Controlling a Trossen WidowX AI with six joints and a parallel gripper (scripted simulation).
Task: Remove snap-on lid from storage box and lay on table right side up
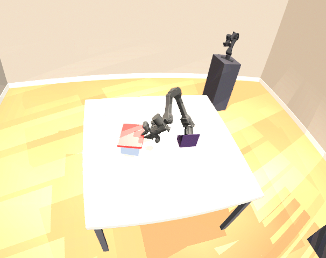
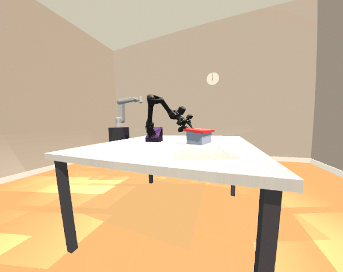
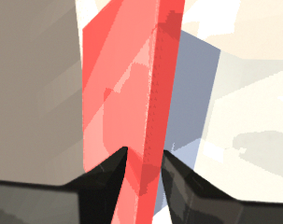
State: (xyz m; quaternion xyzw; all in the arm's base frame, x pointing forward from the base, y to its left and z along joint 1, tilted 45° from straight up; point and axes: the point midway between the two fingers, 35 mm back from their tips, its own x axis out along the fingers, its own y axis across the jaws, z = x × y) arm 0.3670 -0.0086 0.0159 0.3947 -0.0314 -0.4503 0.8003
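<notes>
The red lid is 7 cm ahead of my gripper tip and 3 cm to the right of it. Round my gripper tip: pale blue storage box: 7 cm ahead, 3 cm to the right, 6 cm below.
</notes>
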